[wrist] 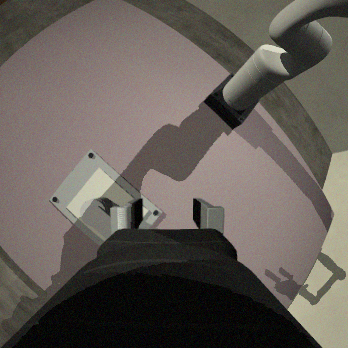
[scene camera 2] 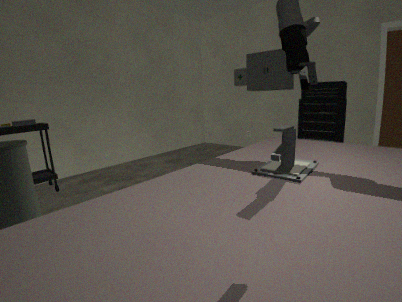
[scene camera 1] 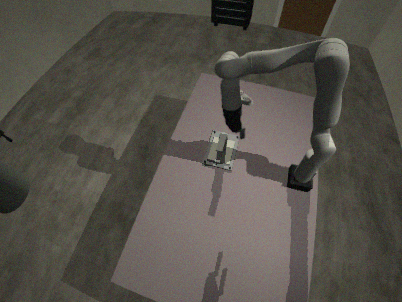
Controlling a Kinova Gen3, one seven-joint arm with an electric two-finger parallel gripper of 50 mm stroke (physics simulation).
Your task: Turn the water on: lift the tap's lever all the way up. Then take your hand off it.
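Pixels of known places: gripper, fingertip midpoint: (wrist: 167,208) (scene camera 2: 309,87) (scene camera 1: 239,134); arm's base, origin of the base link: (wrist: 236,95) (scene camera 1: 301,175).
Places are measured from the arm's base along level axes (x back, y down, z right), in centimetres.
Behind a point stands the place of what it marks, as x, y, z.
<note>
The tap (scene camera 1: 223,145) {-45.0, -9.8, 6.2} (scene camera 2: 287,150) {-44.9, -2.0, 7.7} stands upright on a light square base plate (scene camera 2: 309,166) {-38.3, 5.0, 15.8} (wrist: 75,179) {-44.3, 5.0, 22.4}, mostly in shadow. Its flat lever (scene camera 2: 283,129) {-45.5, -9.6, 3.2} juts out from the top of the post and looks about level in the second scene view. Below it the thicker spout (scene camera 2: 275,157) {-47.0, -1.0, 0.5} points the same way. In the wrist view the tap is at the lower left, partly behind the gripper body, and the lever's tilt cannot be told. My gripper (scene camera 1: 241,133) {-38.5, -22.2, 5.5} (scene camera 2: 308,77) (wrist: 167,208) {-38.5, -22.2, 5.5} is open and empty, apart from the tap and well above the lever.
The arm's black base (scene camera 1: 300,184) {-1.2, -0.1, -5.5} (wrist: 224,107) {-5.9, 0.8, 1.1} stands at the edge of the pink table top (scene camera 1: 200,240) {-49.5, 5.8, -39.9} (scene camera 2: 175,225) {-56.8, 5.8, -36.5}. Away from it are a grey bin (scene camera 2: 17,185), a dark cart (scene camera 2: 47,126), a wall cabinet (scene camera 2: 269,72) and a black drawer unit (scene camera 1: 232,11) (scene camera 2: 322,112).
</note>
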